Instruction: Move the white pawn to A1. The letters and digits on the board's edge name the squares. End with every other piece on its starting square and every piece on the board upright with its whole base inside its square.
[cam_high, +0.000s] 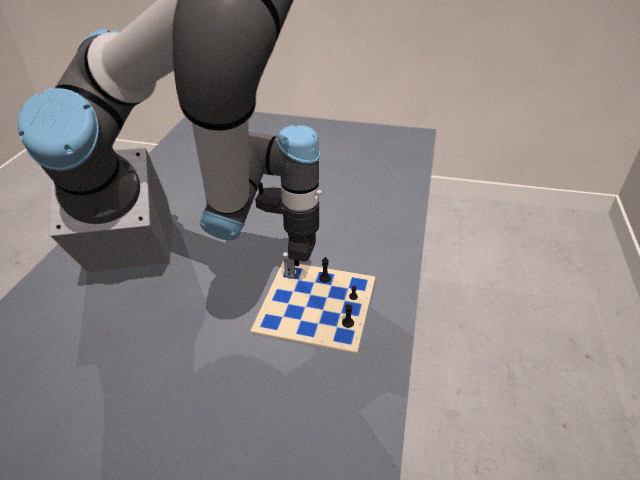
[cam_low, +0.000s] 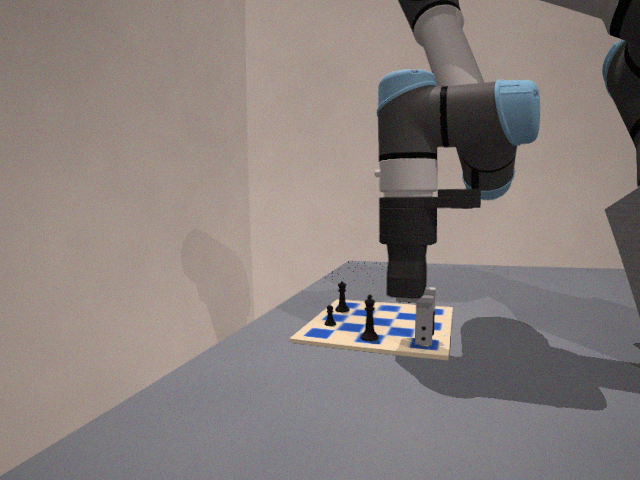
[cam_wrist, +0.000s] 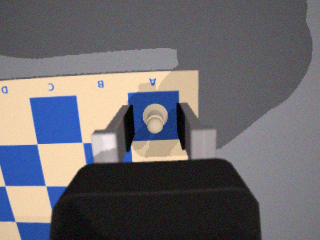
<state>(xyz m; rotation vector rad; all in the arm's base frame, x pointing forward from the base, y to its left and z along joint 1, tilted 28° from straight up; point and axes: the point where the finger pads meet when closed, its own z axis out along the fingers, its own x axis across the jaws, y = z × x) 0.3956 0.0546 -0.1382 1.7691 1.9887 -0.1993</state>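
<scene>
Now: hand 10 mm above the white pawn. The rest, counted from my hand: king (80 mm ahead, 10 mm above); black pawn (150 mm ahead, 30 mm to the right, 10 mm below); chessboard (80 mm ahead, 70 mm to the right, 30 mm below).
</scene>
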